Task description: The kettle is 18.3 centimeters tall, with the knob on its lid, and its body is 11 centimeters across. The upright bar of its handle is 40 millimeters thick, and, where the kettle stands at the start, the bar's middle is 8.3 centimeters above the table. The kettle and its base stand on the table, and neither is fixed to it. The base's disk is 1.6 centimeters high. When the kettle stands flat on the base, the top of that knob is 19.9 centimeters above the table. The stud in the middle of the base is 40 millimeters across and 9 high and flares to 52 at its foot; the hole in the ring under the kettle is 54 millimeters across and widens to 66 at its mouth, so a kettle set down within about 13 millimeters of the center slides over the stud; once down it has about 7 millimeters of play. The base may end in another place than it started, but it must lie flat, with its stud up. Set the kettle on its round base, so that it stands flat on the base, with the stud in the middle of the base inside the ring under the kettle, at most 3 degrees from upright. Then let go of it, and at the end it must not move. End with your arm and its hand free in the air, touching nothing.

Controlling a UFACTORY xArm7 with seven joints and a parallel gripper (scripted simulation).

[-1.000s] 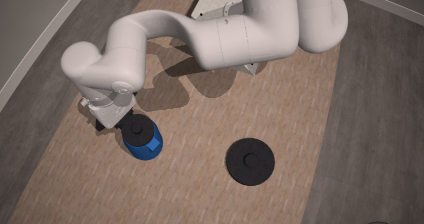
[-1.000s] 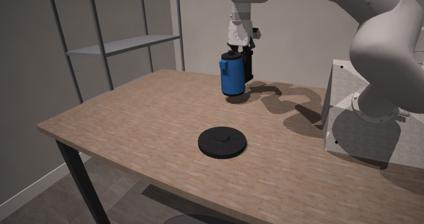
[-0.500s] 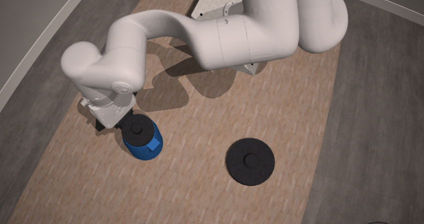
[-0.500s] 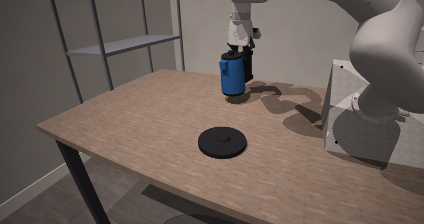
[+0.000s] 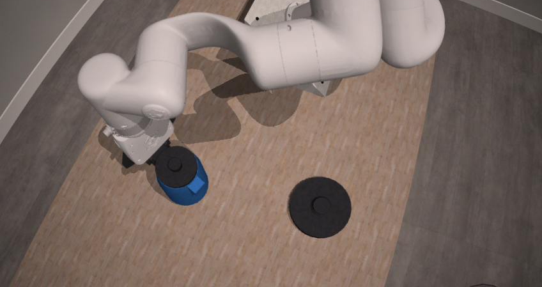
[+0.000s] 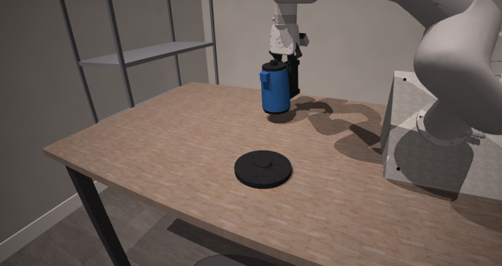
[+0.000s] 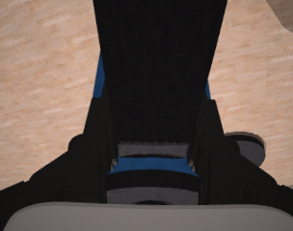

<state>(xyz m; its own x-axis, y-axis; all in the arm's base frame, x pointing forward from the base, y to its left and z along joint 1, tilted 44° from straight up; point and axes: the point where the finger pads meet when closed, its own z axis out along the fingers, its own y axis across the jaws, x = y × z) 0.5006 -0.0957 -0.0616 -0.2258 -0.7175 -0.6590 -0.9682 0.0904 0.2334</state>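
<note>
Now: hand 5 cm above the blue kettle and 2 cm to the right of it. Also, from my hand: round black base 35 cm to the left, 18 cm below, 9 cm behind.
</note>
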